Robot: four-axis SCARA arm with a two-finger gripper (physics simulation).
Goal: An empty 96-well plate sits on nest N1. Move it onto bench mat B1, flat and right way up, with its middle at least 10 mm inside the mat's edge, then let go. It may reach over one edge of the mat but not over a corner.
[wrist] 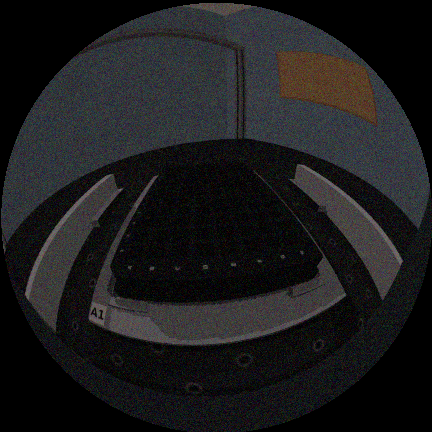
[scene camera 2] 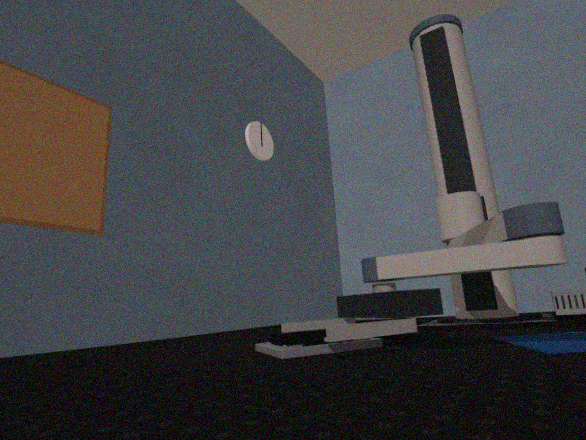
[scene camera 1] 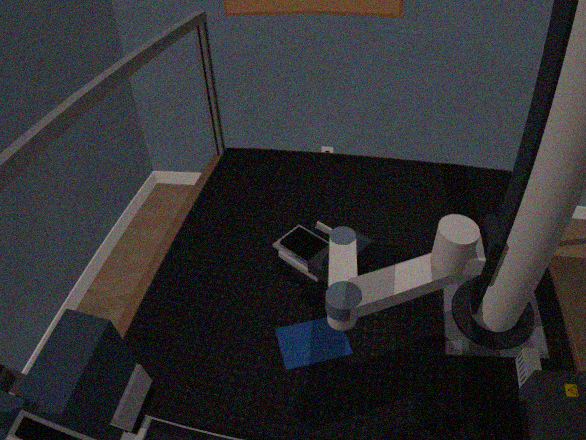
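Observation:
The 96-well plate is black and lies flat in nest N1, a light grey frame marked A1 in the wrist view. My gripper is open and low over the nest. Its two long pale fingers stand on opposite sides of the plate, with a gap on each side in the wrist view. Nothing is between them in a grip. Bench mat B1 is a blue rectangle. The arm hides part of the plate and a mat corner in scene camera 1.
The arm's column stands at the right. A dark blue box-shaped unit is at the lower left, with a pale-rimmed tray beside it. A grey guard frame runs along the left. A dark box with a yellow label is at the lower right.

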